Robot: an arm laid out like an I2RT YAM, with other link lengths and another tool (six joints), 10 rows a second.
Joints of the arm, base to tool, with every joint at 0 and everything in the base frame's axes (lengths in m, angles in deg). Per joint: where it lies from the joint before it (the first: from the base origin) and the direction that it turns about. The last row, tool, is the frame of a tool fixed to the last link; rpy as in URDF.
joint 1: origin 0 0 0.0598 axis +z
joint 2: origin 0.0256 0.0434 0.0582 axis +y
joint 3: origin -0.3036 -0.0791 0 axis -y
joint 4: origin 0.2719 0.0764 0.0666 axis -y
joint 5: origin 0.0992 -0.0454 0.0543 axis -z
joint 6: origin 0.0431 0 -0.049 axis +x
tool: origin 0.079 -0.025 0.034 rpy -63.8 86.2 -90
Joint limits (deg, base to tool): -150..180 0..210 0..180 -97..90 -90..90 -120..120
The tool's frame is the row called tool.
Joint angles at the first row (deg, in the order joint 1, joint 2, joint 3, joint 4, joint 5, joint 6):
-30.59, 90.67, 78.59, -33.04, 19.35, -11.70
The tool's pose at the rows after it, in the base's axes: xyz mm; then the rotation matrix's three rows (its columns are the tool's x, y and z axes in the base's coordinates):
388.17, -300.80, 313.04; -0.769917, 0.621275, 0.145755; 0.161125, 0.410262, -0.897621; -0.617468, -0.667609, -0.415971
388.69, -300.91, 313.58; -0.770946, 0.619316, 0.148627; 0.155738, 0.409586, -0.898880; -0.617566, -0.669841, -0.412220
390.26, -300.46, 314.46; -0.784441, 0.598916, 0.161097; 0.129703, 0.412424, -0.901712; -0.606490, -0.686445, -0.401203
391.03, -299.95, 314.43; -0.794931, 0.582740, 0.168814; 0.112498, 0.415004, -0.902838; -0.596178, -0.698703, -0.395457
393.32, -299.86, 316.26; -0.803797, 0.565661, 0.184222; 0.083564, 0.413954, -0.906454; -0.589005, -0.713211, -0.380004
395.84, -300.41, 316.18; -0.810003, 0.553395, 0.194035; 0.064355, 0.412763, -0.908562; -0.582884, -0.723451, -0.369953
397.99, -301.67, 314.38; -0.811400, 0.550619, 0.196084; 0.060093, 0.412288, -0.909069; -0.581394, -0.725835, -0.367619
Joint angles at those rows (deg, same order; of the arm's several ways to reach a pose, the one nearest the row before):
-30.55, 90.67, 78.61, -33.02, 19.38, -11.73
-30.54, 90.67, 78.59, -32.80, 19.40, -12.05
-30.54, 90.67, 78.61, -32.60, 19.40, -13.91
-30.54, 90.67, 78.61, -32.62, 19.40, -15.20
-30.54, 90.67, 78.56, -31.94, 19.40, -17.10
-30.54, 90.91, 78.54, -31.31, 19.42, -18.39
-30.57, 91.33, 78.54, -30.81, 19.42, -18.70

